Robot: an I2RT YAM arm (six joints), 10 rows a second.
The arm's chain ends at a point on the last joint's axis. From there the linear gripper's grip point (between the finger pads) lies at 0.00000 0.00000 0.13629 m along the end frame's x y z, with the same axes.
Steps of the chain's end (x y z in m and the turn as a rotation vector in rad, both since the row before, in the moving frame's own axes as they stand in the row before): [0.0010 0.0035 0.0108 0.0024 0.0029 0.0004]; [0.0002 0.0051 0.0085 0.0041 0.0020 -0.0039]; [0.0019 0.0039 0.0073 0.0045 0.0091 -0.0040]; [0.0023 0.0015 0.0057 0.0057 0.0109 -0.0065]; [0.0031 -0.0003 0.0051 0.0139 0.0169 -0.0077]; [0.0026 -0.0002 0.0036 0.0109 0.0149 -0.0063]
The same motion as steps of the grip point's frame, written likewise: [0.0014 0.0032 0.0108 0.0024 0.0029 0.0004]; [0.0005 0.0045 0.0085 0.0041 0.0020 -0.0039]; [0.0031 0.0033 0.0073 0.0045 0.0091 -0.0040]; [0.0038 0.0007 0.0057 0.0057 0.0109 -0.0065]; [0.0054 -0.0022 0.0051 0.0139 0.0169 -0.0077]; [0.0046 -0.0017 0.0036 0.0109 0.0149 -0.0063]
